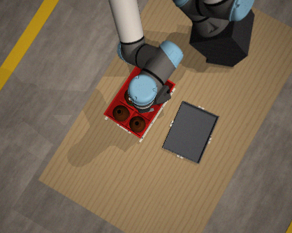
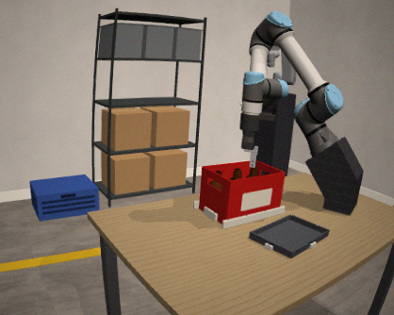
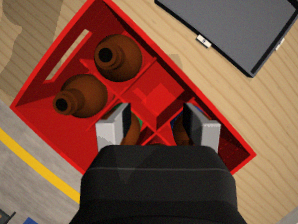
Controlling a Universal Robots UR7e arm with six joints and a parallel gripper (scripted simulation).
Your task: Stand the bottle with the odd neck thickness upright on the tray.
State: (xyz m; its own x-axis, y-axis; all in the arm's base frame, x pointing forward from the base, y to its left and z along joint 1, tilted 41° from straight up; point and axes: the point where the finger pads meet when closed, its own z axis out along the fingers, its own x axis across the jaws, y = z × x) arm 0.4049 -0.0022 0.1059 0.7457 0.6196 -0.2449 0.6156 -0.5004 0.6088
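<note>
My hand is 140 mm above the red crate and 40 mm to the left of it. From my hand the other things lie so: dark grey tray 240 mm to the left, 210 mm below.
</note>
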